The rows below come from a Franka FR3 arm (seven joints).
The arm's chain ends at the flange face. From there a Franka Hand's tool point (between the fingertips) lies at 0.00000 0.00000 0.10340 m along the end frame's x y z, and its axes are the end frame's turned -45 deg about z.
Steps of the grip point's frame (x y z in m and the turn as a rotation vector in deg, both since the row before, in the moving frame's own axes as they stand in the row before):
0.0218 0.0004 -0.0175 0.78 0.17 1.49
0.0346 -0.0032 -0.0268 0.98 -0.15 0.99
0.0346 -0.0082 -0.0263 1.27 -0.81 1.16
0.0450 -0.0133 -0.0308 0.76 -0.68 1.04
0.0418 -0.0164 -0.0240 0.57 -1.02 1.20
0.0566 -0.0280 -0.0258 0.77 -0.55 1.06
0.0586 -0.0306 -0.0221 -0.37 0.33 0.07
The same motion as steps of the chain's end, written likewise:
0.0165 -0.0139 -0.0175 0.67 -0.43 1.49
0.0236 -0.0257 -0.0268 0.59 -0.80 0.99
0.0213 -0.0297 -0.0263 0.33 -1.47 1.16
0.0243 -0.0411 -0.0308 0.06 -1.02 1.04
0.0200 -0.0417 -0.0240 -0.32 -1.12 1.20
0.0219 -0.0595 -0.0258 0.16 -0.93 1.06
0.0189 -0.0631 -0.0221 -0.03 0.49 0.07

